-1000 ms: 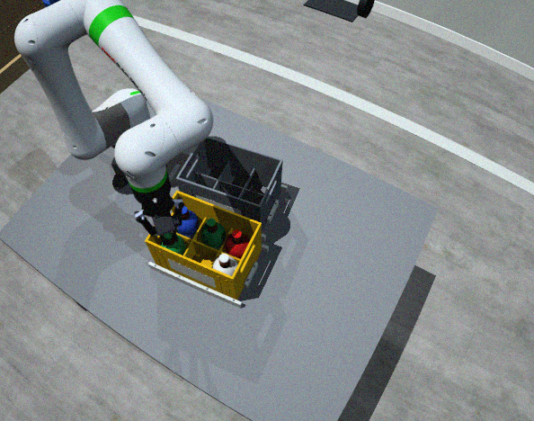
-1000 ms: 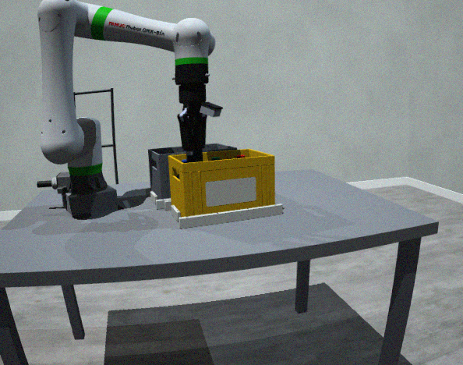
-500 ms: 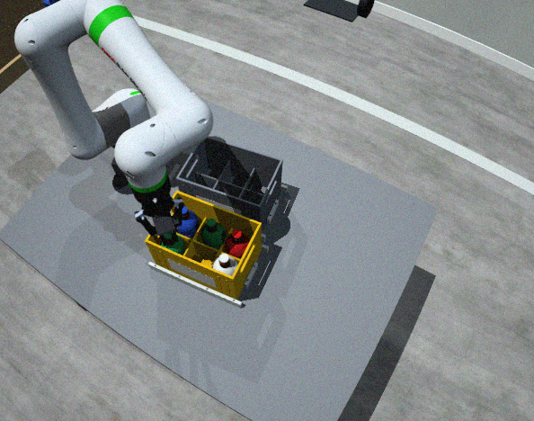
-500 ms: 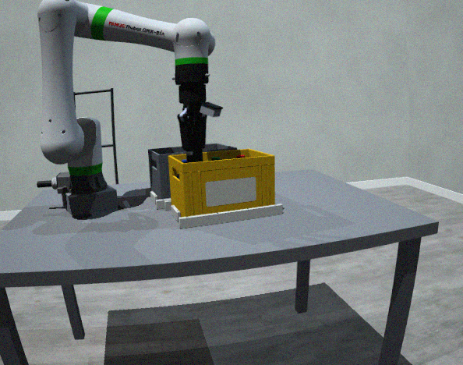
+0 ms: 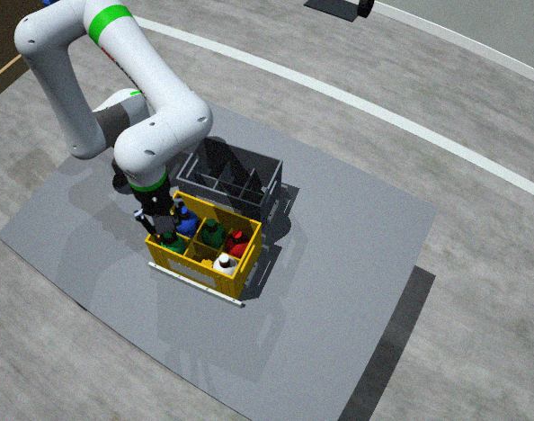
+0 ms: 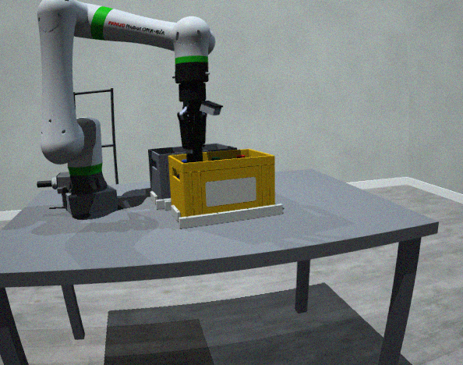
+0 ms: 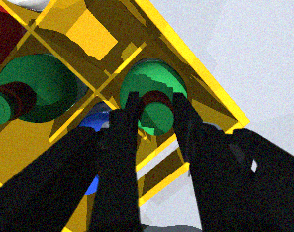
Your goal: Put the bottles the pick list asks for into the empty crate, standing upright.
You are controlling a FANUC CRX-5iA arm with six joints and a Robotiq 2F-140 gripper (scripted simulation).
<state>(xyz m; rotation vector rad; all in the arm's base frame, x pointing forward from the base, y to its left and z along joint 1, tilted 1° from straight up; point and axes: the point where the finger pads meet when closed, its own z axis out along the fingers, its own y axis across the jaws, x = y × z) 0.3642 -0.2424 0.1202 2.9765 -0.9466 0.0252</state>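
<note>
Right now my hand is 9 cm to the right of the blue bottle, 9 cm above it and 2 cm past it. The rest, counted from my hand: white-labelled bottle: 17 cm ahead, 9 cm below, 3 cm to the left; then green bottle: 10 cm to the left, 9 cm below, 8 cm ahead; then yellow crate: 9 cm below, 8 cm ahead, 6 cm to the left.
</note>
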